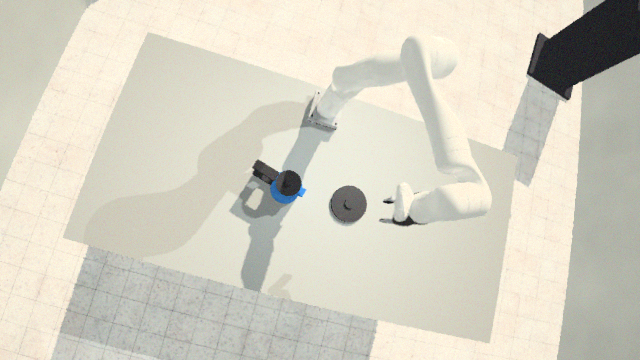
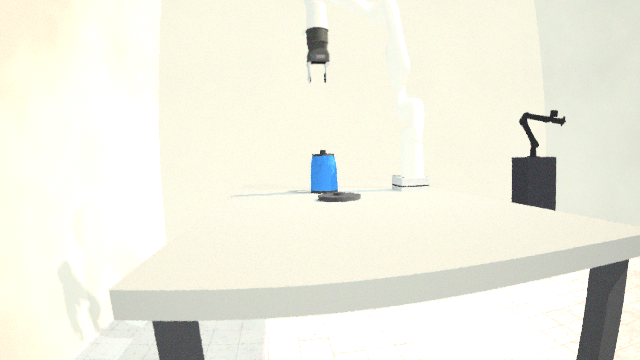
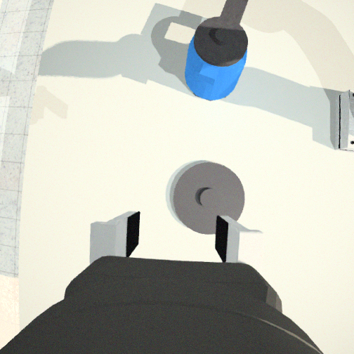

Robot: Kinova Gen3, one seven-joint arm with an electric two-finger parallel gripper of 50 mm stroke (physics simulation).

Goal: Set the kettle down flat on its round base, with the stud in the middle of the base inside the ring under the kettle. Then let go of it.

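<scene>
The kettle [image 1: 281,196] [image 2: 324,174] [image 3: 212,77] has a blue body, a black lid and a black handle [image 1: 265,171] [image 3: 233,14]. It stands upright on the table beside its base, apart from it. The ring under it is hidden. The round base [image 1: 356,214] [image 2: 326,198] [image 3: 220,175] is a dark flat disc lying on the table, with a small stud [image 1: 348,204] [image 3: 206,197] in its middle. My gripper [image 1: 386,210] [image 2: 317,80] [image 3: 177,229] is open and empty. It points down, high above the table, on the base's side away from the kettle.
The arm's mount [image 1: 322,119] [image 2: 410,183] [image 3: 346,122] stands at the table's edge. The table [image 1: 425,285] [image 2: 350,245] carries the kettle and base. A dark pedestal [image 1: 585,45] [image 2: 533,182] with a small black arm [image 2: 529,131] stands off the table.
</scene>
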